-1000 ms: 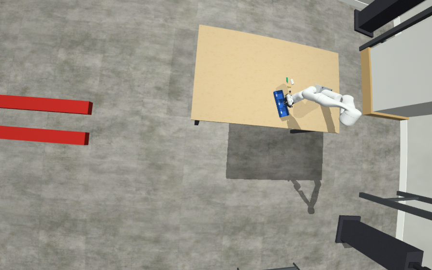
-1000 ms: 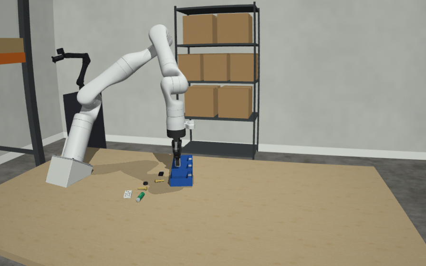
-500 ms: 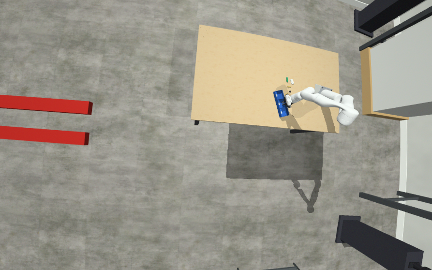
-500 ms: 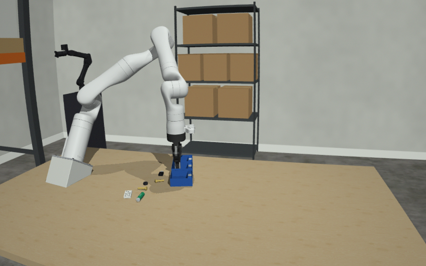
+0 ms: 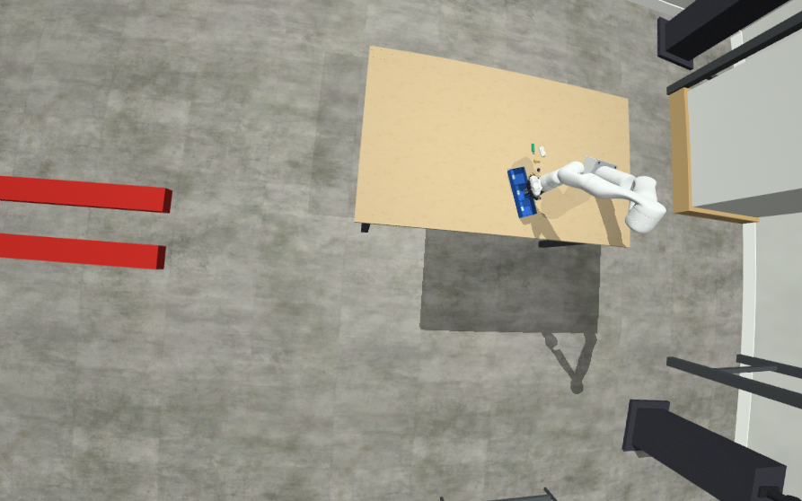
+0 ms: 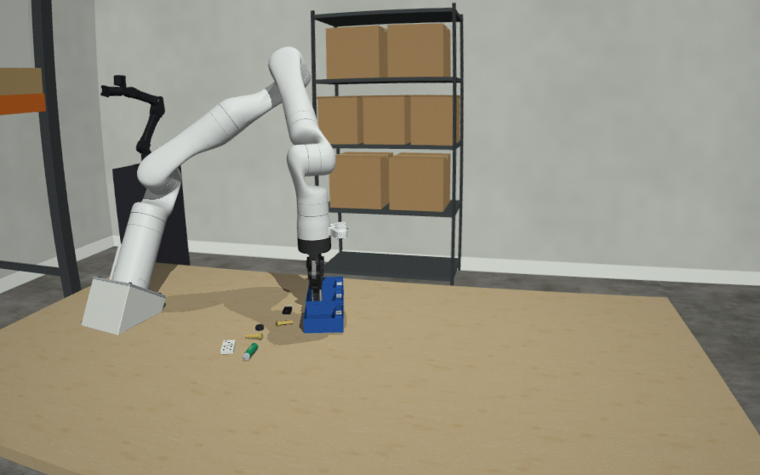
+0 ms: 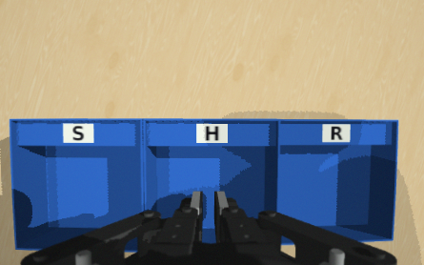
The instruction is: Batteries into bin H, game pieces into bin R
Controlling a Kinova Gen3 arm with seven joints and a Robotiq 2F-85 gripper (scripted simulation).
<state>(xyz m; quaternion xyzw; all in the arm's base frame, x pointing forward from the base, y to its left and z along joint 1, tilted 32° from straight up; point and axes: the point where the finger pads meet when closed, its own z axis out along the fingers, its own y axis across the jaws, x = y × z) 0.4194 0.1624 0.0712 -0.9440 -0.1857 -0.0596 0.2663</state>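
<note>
Right now my hand is 20 mm short of the blue three-part bin, 10 mm to the right of it and 20 mm above it. From my hand the other things lie so: green battery (30 mm behind, 250 mm to the right, 30 mm below); then black nut (70 mm behind, 140 mm to the right, 30 mm below); then black piece (70 mm behind, 30 mm to the right, 30 mm below).
</note>
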